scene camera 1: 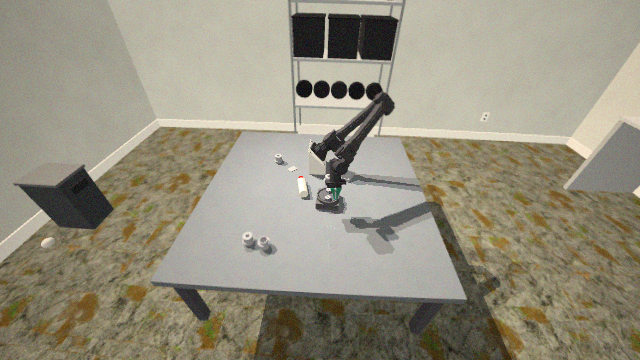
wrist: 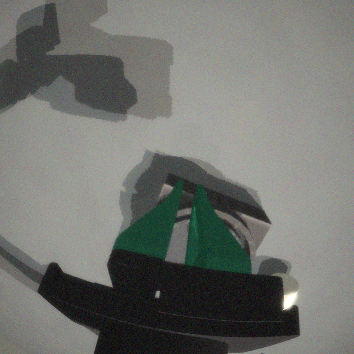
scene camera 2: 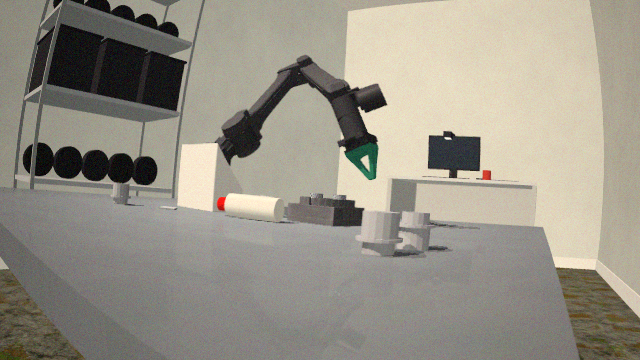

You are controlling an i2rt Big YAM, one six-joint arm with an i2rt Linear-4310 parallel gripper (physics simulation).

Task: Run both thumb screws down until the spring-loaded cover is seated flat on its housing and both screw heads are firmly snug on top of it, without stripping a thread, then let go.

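Places are measured from the arm's base along level axes (x right, y ahead, z up), in metres.
Pixels of known places: gripper, fingertip midpoint: (scene camera 1: 335, 199) (wrist: 188, 188) (scene camera 2: 372, 179); arm's base at its link origin: (scene camera 1: 317, 152) (scene camera 2: 209, 165).
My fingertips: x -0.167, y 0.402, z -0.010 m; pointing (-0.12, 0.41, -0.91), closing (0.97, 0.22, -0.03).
Note:
For each thing: its middle in the pictures, then the offset to it from my fingertips. "*": a spot on its surface instead.
- dark housing at the middle of its body: (wrist: 197, 246) (scene camera 2: 326, 210) (scene camera 1: 328, 198) dx +0.049, dy -0.086, dz -0.078 m
- left screw at the middle of its body: (scene camera 2: 316, 200) dx +0.050, dy -0.118, dz -0.058 m
- right screw at the middle of its body: (scene camera 2: 339, 202) dx +0.047, dy -0.054, dz -0.057 m
- screw head at a spot on its surface: (scene camera 1: 328, 197) * dx +0.043, dy -0.052, dz -0.040 m
- cream bottle at the middle of its body: (scene camera 2: 248, 207) (scene camera 1: 302, 185) dx +0.214, dy -0.167, dz -0.081 m
The dark housing (scene camera 1: 328, 205) (scene camera 2: 320, 214) (wrist: 261, 231) stands on the table. Its pale round cover (wrist: 178, 242) shows in part between my fingers in the wrist view. Two light thumb screw heads show on top in scene camera 2: a left screw (scene camera 2: 316, 195) and a right screw (scene camera 2: 340, 197). One screw head (scene camera 1: 328, 197) also shows in scene camera 1. My gripper (scene camera 1: 335, 199) (scene camera 2: 371, 178) (wrist: 188, 188) is nearly closed with nothing between its green fingers, and is apart from the screws, above the housing's level. The fingers hide most of the cover in the wrist view; whether it is seated flat cannot be told.
A cream bottle (scene camera 1: 302, 187) (scene camera 2: 254, 207) with a red cap lies beside the housing. Two pale flanged parts (scene camera 1: 248, 239) (scene camera 1: 264, 243) stand nearer the table's front, another (scene camera 1: 278, 159) (scene camera 2: 120, 193) toward the back. The arm's white base block (scene camera 2: 198, 176) stands behind the housing.

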